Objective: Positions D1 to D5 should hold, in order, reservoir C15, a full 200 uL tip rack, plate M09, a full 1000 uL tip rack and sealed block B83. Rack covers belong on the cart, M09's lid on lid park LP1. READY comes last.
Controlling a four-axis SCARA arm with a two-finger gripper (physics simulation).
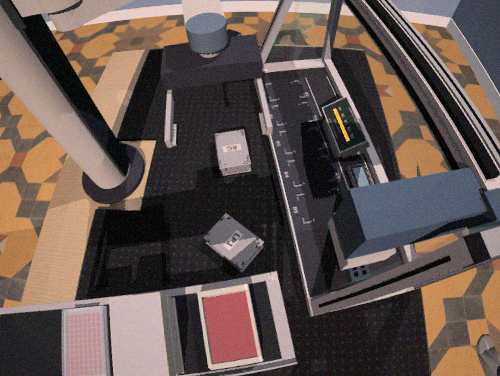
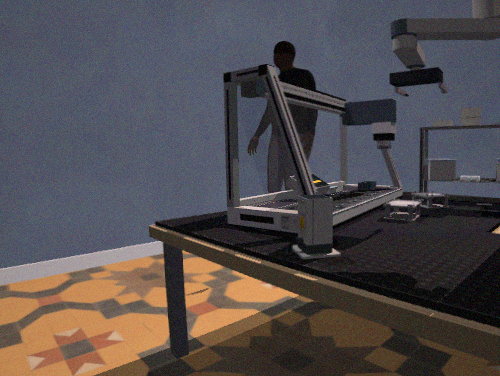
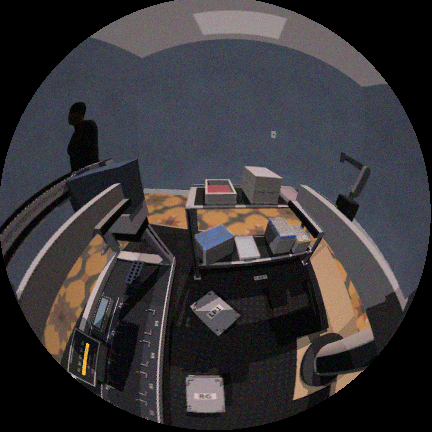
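Note:
My gripper (image 1: pixel 220 137) (image 2: pixel 424 93) (image 3: pixel 207 190) is open and empty, high above the table. Below it, the deck (image 1: pixel 320 250) (image 3: pixel 136 317) shows no labware on D1 to D5; shadow covers part of it. The lid park LP1 (image 1: pixel 234 242) (image 3: pixel 215 312) is bare and stands turned at an angle. On the cart (image 1: pixel 286 325) (image 3: pixel 193 235), an open white tray with red contents (image 1: pixel 231 327) (image 3: pixel 220 190) stands beside white stacked boxes (image 3: pixel 261 185) and a pink gridded item (image 1: pixel 86 340) (image 3: pixel 289 194). A blue-topped box (image 3: pixel 215 242), a flat white item (image 3: pixel 247 247) and two speckled-top boxes (image 3: pixel 281 235) (image 3: pixel 301 238) are below. Their names are unreadable.
The bare RG stand (image 1: pixel 232 150) (image 3: pixel 205 395) is beside the deck. A blue pipetting head (image 1: pixel 420 210) (image 2: pixel 370 112) (image 3: pixel 110 185) overhangs the deck's cart end. A grey upright device (image 2: pixel 316 220) stands near the table edge. A person (image 2: pixel 297 120) (image 3: pixel 84 140) stands behind the deck frame.

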